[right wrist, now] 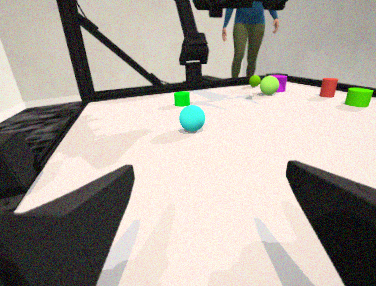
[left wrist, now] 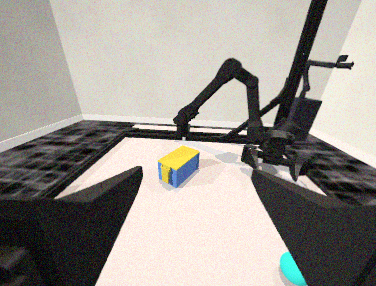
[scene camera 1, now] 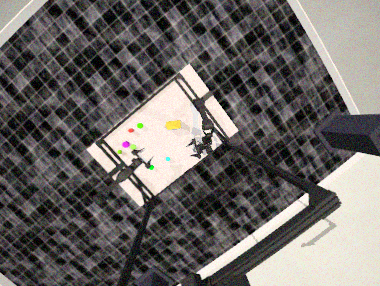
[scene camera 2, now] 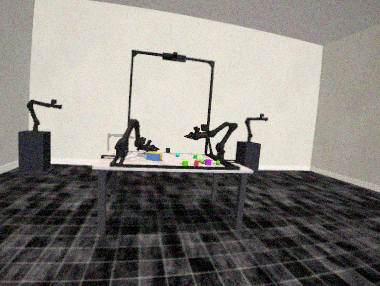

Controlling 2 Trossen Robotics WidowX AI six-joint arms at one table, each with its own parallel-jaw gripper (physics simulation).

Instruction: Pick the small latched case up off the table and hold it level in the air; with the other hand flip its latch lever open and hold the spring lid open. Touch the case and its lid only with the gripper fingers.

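Where they show: left gripper, fingertip midpoint: [left wrist: 197, 172] [scene camera 1: 149, 151] [scene camera 2: 185, 136]; right gripper, fingertip midpoint: [right wrist: 209, 169] [left wrist: 276, 175] [scene camera 1: 187, 151] [scene camera 2: 158, 149]; left arm's base, link origin: [right wrist: 194, 82] [scene camera 2: 220, 158]; right arm's base, link origin: [left wrist: 182, 133] [scene camera 1: 197, 102] [scene camera 2: 120, 156].
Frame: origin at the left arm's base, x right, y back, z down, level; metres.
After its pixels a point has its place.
Note:
The small blue case [scene camera 1: 173, 125] {x -0.025, y -0.639, z -0.046 m} [scene camera 2: 154, 156] {x -0.067, y -0.646, z -0.018 m} [left wrist: 186, 172] {x -0.006, y -0.613, z -0.006 m} stands upright on the table with its yellow lid shut. Its yellow latch lever [left wrist: 166, 173] {x -0.061, y -0.582, z -0.025 m} lies flat against the end face turned to the left wrist camera. My left gripper [scene camera 1: 148, 154] {x -0.001, y -0.369, z -0.196 m} [scene camera 2: 186, 135] {x -0.001, y -0.369, z -0.196 m} [left wrist: 197, 172] {x -0.001, y -0.369, z -0.196 m} is open and empty above the table, well apart from the case. My right gripper [scene camera 1: 190, 150] {x 0.233, y -0.572, z -0.035 m} [scene camera 2: 157, 149] {x 0.233, y -0.572, z -0.035 m} [left wrist: 276, 175] {x 0.233, y -0.572, z -0.035 m} [right wrist: 209, 169] {x 0.233, y -0.572, z -0.035 m} is open and empty, low over the table to one side of the case. The case does not show in the right wrist view.
A cyan ball [scene camera 1: 168, 159] {x 0.172, y -0.390, z -0.017 m} [left wrist: 292, 268] {x 0.154, y -0.379, z -0.015 m} [right wrist: 192, 118] {x 0.175, y -0.404, z -0.008 m} lies between the two arms. A green cylinder [right wrist: 182, 99] {x 0.129, y -0.232, z 0.002 m}, light green ball [right wrist: 269, 85] {x -0.111, y -0.253, z -0.010 m}, magenta block [right wrist: 281, 83] {x -0.182, y -0.226, z -0.006 m}, red cylinder [right wrist: 328, 87] {x -0.233, y -0.335, z -0.006 m} and another green cylinder [right wrist: 358, 97] {x -0.204, y -0.424, z -0.001 m} stand farther off. Black rails edge the table.

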